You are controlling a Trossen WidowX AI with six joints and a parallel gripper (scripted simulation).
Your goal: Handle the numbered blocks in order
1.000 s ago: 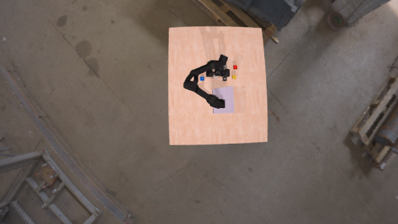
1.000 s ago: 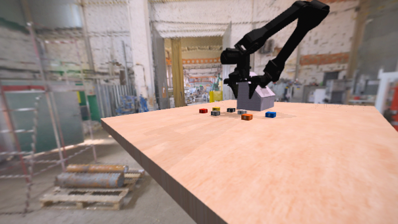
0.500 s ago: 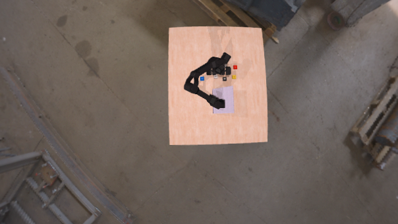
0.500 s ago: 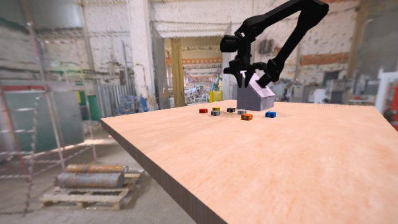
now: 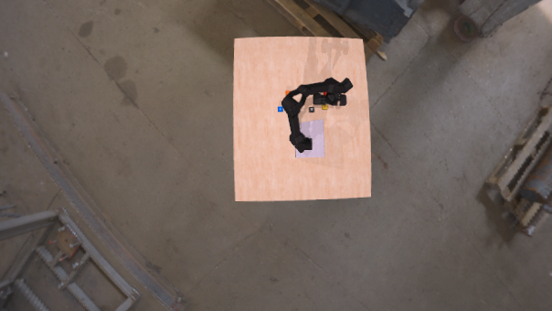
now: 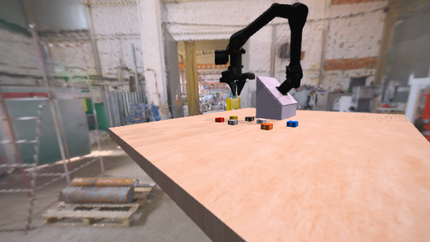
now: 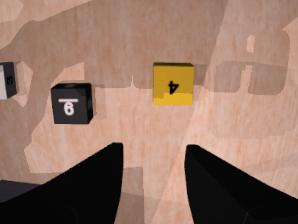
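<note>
Now: the yellow block 2 cm to the right of my gripper tip and 11 cm below it. Round my gripper tip: red block 9 cm ahead, 3 cm to the right, 11 cm below; then grey block 10 cm ahead, 6 cm to the left, 11 cm below; then dark block 1 cm behind, 7 cm to the left, 11 cm below.
</note>
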